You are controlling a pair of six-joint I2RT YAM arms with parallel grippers.
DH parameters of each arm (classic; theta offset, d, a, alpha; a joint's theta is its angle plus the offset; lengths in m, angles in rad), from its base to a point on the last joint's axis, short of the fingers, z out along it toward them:
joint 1: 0 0.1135 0.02 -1.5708
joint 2: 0 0 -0.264 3.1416
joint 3: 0.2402 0 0.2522 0
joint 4: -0.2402 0 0.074 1.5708
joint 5: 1.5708 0 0 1.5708
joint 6: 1.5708 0.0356 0 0
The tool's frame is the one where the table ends.
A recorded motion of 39 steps. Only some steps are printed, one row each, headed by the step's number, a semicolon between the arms.
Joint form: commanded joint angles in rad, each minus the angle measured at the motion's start. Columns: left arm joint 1, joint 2, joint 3, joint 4, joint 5, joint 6; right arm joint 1, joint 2, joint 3, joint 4, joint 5, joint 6.
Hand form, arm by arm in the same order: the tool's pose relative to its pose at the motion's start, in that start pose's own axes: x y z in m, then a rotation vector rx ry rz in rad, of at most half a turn. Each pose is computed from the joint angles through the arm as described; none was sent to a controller.
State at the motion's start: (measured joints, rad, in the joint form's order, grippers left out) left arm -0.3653 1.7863 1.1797 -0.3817 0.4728 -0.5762; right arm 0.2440 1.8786 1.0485 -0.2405 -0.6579 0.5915
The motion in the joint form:
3: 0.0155 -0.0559 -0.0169 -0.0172 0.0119 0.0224; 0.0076 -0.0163 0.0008 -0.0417 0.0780 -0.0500
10: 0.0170 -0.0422 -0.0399 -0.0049 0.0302 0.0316; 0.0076 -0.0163 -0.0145 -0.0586 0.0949 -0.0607
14: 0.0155 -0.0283 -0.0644 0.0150 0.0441 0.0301; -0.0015 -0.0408 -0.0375 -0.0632 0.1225 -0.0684
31: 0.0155 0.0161 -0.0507 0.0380 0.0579 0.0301; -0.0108 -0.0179 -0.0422 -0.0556 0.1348 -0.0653
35: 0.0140 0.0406 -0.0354 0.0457 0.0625 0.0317; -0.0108 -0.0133 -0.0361 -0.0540 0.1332 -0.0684
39: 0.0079 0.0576 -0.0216 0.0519 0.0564 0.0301; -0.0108 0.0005 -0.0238 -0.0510 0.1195 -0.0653
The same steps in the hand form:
3: 0.0017 -0.0022 -0.0169 0.0163 -0.0196 0.0210; 0.0030 0.0011 -0.0026 0.0757 -0.0198 -0.0412
10: 0.0059 0.0047 -0.0099 0.0200 0.0074 0.0178; 0.0077 -0.0041 -0.0013 0.1042 -0.0059 -0.0336
14: 0.0106 0.0109 -0.0026 0.0236 0.0295 0.0086; 0.0110 -0.0071 -0.0071 0.1303 -0.0237 -0.0335
31: 0.0069 0.0148 0.0085 0.0319 0.0424 0.0048; 0.0101 -0.0154 -0.0033 0.1506 -0.0222 -0.0126
35: 0.0039 0.0154 0.0140 0.0355 0.0469 0.0067; 0.0086 -0.0149 -0.0027 0.1480 -0.0234 -0.0174
39: 0.0018 0.0140 0.0184 0.0331 0.0453 0.0111; 0.0059 -0.0146 -0.0005 0.1355 -0.0177 -0.0148

